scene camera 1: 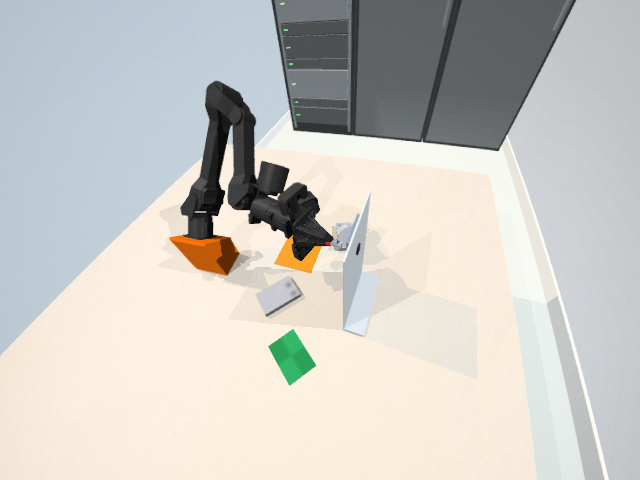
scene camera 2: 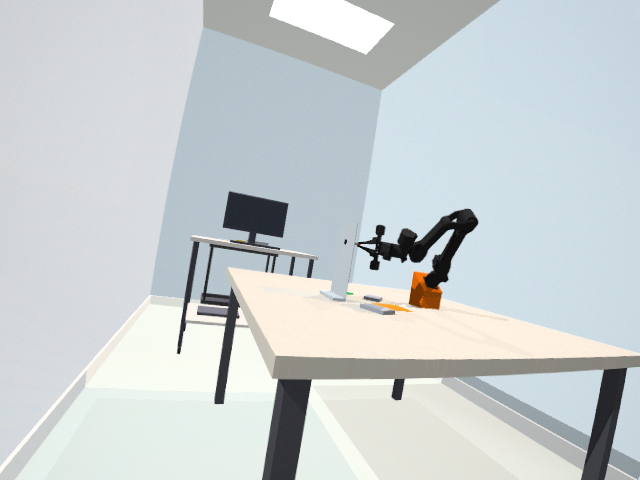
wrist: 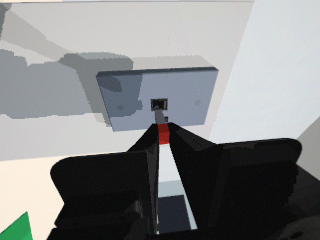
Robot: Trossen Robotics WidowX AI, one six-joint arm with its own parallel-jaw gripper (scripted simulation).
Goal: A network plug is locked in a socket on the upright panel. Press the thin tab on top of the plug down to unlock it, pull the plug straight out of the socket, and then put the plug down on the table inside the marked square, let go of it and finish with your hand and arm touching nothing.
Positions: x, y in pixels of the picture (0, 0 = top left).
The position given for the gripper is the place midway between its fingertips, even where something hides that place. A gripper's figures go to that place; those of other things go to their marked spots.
Labels:
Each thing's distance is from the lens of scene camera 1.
gripper [scene camera 1: 332, 242]: 0.46 m
green square [scene camera 1: 291, 356]: 0.61 m
upright panel [scene camera 1: 359, 288]: 0.65 m

